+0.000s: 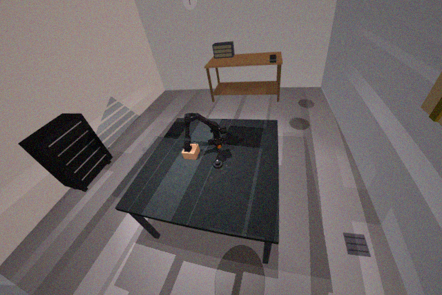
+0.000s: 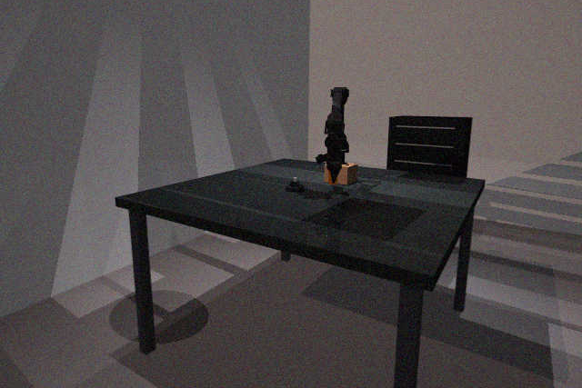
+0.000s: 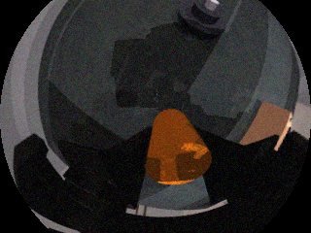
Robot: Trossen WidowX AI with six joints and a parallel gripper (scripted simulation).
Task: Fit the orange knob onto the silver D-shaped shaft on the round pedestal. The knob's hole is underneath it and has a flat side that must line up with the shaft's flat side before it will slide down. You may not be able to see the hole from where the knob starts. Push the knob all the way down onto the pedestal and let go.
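Now: the round pedestal 4 cm ahead of my gripper tip, 18 cm to the right of it and 3 cm below it. Round my gripper tip: orange knob: 3 cm above.
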